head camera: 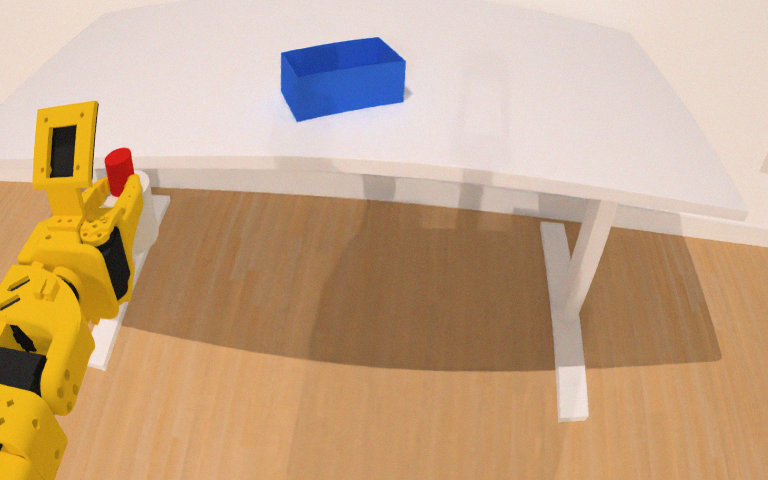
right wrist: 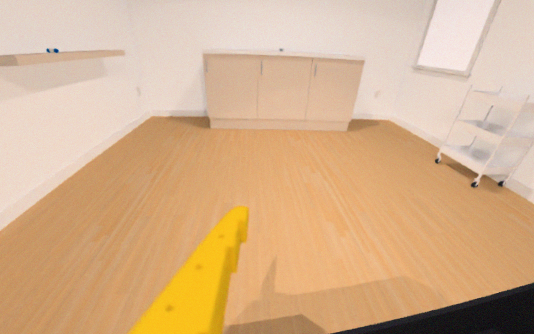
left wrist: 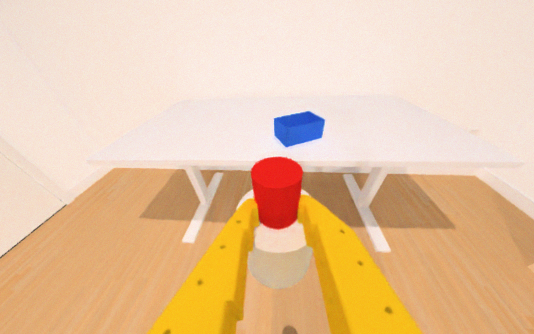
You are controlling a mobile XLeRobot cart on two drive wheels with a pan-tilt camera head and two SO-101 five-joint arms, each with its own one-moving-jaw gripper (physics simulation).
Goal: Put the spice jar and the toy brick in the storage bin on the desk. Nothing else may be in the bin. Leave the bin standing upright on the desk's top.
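Places are measured from the left arm's base along level axes (x ahead, y left, z up), in metres.
Pixels of known places: left hand at its tool point: point(head camera: 110, 183) point(left wrist: 258, 208); right hand at its tool point: point(right wrist: 247, 219).
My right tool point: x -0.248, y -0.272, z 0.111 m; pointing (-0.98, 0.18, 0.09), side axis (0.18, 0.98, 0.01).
Ahead of a thing's pixels: the offset from my right tool point to its top centre. "spot": to the spot under its first point. Level surfaces: height alone.
The spice jar, with a red cap and a whitish body {dz +0.106, dx +0.555, dy +0.274 m} point(head camera: 146, 217) point(left wrist: 279, 265), is upright in my left gripper point(head camera: 120, 182) point(left wrist: 278, 206). The left gripper is shut on it, with the jaws at the cap's two sides. The jar is off the desk, near its front edge, at the left in the head view. The blue storage bin {dz -0.091, dx +1.088, dy +0.166 m} point(head camera: 351, 90) point(left wrist: 301, 131) stands upright on the white desk {dz -0.166 m} point(head camera: 198, 113) point(left wrist: 200, 130). No thing shows inside it; most of its floor is hidden. My right gripper point(right wrist: 245, 215) is fully open, one jaw showing. The toy brick does not show.
A slanted desk leg {spot: dz -0.615, dx +1.224, dy -0.400 m} point(head camera: 590, 254) with a long foot point(head camera: 572, 390) stands under the desk. In the right wrist view, a wall shelf point(right wrist: 90, 55) bears a small blue object point(right wrist: 52, 50), a cabinet point(right wrist: 285, 90) stands at the back, and a white cart point(right wrist: 462, 154) stands at the right.
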